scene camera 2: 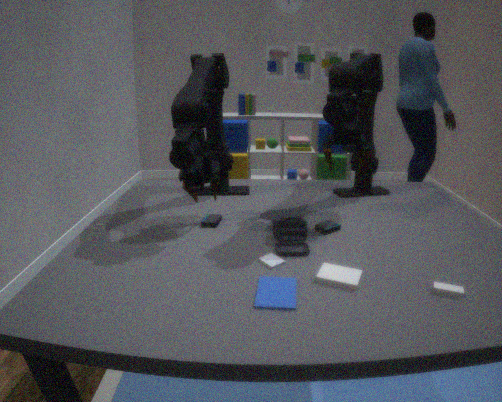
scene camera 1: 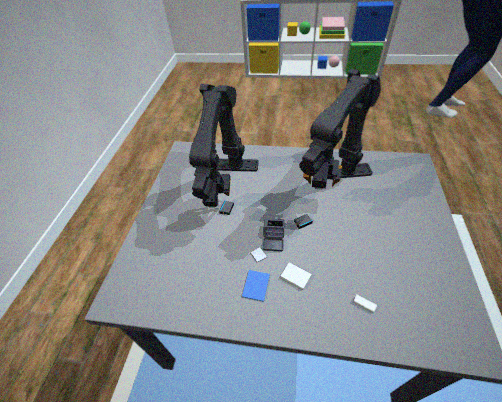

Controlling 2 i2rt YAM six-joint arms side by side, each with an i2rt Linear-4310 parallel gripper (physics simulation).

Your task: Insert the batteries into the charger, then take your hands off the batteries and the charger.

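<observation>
The dark charger stands near the middle of the table. One black battery with a cyan edge lies close to its right in both views, apart from it. Another dark battery with a cyan edge lies to the charger's left. My left gripper is open and empty, raised behind the battery on the right. My right gripper is partly open and empty, above and just behind the battery on the left. The charger's slots are too dark to make out well.
On the grey table, in front of the charger, lie a small white square, a blue flat piece and a white block. A white bar lies farther right.
</observation>
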